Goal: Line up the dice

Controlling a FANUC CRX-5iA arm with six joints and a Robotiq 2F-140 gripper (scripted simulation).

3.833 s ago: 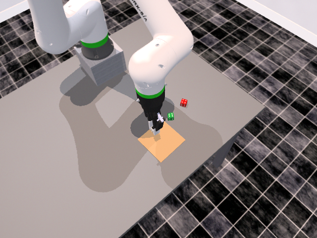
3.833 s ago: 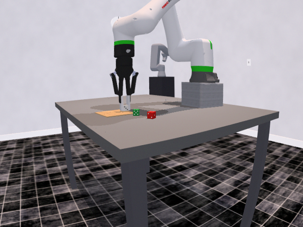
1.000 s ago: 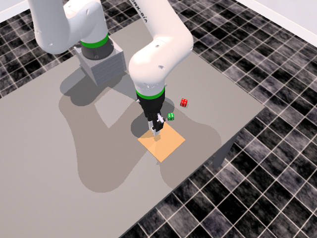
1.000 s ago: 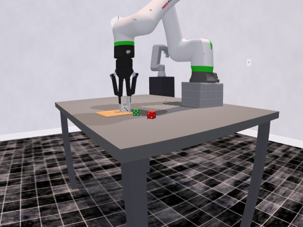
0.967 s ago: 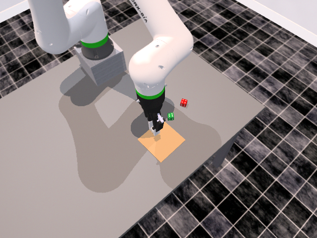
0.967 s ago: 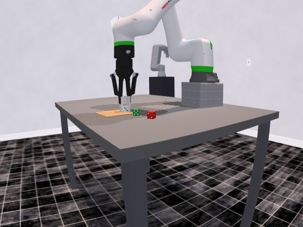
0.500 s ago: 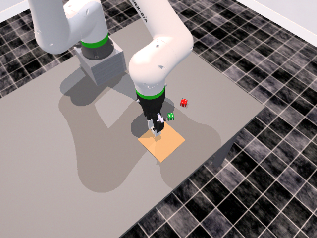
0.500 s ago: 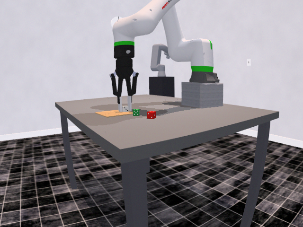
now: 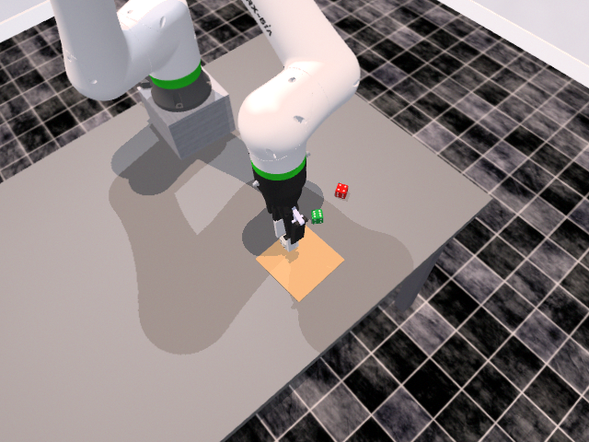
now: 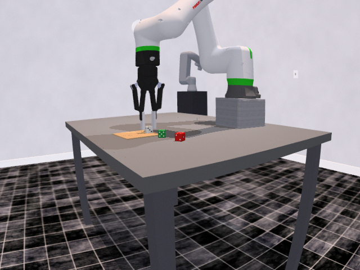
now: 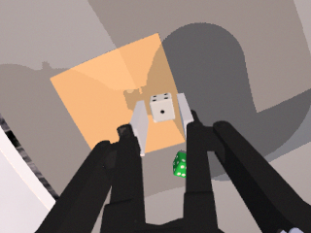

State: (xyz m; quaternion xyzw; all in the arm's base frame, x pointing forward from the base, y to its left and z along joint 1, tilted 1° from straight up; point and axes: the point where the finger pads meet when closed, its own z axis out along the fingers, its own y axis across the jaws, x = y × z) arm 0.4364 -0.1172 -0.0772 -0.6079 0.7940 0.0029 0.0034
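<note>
Right now the white die is 30 mm below my hand. From my hand the other things lie so: red die: 10 mm ahead, 190 mm to the left, 40 mm below; then green die: 10 mm ahead, 90 mm to the left, 40 mm below; then mat: 50 mm ahead, 10 mm to the right, 50 mm below.
</note>
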